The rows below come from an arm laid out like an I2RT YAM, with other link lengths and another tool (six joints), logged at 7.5 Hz.
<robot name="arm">
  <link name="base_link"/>
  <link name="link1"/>
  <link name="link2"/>
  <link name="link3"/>
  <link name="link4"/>
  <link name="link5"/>
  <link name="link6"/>
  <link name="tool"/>
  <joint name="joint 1" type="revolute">
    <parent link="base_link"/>
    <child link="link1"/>
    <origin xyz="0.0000 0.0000 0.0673"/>
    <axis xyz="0 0 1"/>
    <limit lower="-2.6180" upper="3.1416"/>
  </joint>
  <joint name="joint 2" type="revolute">
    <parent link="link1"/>
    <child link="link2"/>
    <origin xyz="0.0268 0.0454 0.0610" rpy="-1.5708 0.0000 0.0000"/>
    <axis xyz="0 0 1"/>
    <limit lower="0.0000" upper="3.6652"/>
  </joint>
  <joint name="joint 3" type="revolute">
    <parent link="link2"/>
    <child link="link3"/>
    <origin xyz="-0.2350 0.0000 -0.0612" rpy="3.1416 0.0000 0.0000"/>
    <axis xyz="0 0 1"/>
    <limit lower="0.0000" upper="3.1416"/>
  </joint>
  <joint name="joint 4" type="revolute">
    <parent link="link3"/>
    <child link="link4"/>
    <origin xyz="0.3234 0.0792 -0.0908"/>
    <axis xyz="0 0 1"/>
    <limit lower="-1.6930" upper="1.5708"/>
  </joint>
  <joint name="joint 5" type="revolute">
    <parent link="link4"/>
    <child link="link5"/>
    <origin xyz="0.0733 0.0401 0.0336" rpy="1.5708 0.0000 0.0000"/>
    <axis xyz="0 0 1"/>
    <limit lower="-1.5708" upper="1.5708"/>
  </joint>
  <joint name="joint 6" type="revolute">
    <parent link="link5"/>
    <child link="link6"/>
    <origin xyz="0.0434 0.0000 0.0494" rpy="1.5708 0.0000 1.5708"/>
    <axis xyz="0 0 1"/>
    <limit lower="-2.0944" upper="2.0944"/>
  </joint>
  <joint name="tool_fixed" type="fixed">
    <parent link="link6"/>
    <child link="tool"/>
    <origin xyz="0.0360 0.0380 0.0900" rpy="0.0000 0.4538 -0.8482"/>
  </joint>
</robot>
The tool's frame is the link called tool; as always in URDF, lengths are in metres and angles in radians.
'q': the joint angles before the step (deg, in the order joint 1, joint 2, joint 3, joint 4, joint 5, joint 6). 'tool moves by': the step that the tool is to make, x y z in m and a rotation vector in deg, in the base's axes. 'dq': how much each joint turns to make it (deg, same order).
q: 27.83, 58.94, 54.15, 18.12, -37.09, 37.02
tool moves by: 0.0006, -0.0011, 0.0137, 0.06, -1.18, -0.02
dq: -0.19, 0.37, 2.19, -1.08, -0.28, -0.56
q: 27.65, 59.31, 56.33, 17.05, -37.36, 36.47
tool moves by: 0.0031, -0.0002, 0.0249, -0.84, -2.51, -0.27
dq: -0.05, 1.67, 5.14, -3.09, -0.26, -2.40
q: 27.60, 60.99, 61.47, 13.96, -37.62, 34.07
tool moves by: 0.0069, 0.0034, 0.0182, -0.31, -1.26, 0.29
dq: -0.08, 2.95, 4.95, -1.59, -0.58, -0.93
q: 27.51, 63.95, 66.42, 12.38, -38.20, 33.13
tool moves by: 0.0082, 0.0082, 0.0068, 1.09, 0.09, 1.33
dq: 0.06, 3.27, 2.76, 1.98, -0.95, 1.68
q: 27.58, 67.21, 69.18, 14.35, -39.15, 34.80
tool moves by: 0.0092, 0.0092, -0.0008, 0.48, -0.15, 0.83
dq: 0.35, 3.09, 1.74, 2.10, -0.36, 0.62
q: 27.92, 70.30, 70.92, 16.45, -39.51, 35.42
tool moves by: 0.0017, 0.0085, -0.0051, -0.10, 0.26, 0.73
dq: 0.85, 1.46, 0.37, 0.82, 0.13, 0.00
